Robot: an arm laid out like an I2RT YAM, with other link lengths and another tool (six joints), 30 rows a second.
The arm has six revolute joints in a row. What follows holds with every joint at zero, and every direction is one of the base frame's. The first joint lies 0.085 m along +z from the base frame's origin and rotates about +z. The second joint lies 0.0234 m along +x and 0.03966 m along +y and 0.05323 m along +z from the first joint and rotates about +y. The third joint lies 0.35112 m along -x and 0.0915 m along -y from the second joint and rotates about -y. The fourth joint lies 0.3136 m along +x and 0.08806 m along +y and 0.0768 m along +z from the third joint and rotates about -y. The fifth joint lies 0.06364 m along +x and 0.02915 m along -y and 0.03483 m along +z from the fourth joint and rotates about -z. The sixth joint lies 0.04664 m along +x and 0.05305 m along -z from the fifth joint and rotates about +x. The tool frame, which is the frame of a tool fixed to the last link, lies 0.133 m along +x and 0.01 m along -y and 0.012 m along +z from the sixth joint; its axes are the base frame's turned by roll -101.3, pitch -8.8 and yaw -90 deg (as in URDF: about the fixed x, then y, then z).
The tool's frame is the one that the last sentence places.
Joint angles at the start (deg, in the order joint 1, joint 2, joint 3, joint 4, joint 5, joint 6):
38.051, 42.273, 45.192, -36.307, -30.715, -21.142
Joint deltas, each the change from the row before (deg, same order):
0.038, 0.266, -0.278, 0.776, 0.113, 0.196
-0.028, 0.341, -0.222, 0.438, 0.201, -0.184
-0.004, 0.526, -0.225, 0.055, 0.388, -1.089
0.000, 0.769, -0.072, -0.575, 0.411, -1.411
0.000, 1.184, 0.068, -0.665, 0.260, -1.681
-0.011, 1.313, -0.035, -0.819, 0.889, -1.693
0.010, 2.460, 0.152, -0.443, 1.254, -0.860
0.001, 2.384, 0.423, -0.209, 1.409, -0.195
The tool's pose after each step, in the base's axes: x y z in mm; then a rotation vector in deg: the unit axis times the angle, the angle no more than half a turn. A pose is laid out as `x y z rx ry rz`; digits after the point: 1 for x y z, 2 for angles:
144.8 233.2 341.7 -129.94 7.48 -17.30
147.0 234.1 339.6 -130.12 7.51 -17.52
149.3 234.8 335.5 -130.90 6.92 -18.10
151.1 235.2 329.7 -132.26 6.21 -18.32
153.4 236.5 323.2 -133.86 5.18 -18.27
157.1 236.7 314.3 -136.01 4.63 -18.41
165.1 238.9 302.5 -138.72 5.27 -17.72
174.1 240.9 293.4 -141.03 6.52 -17.20

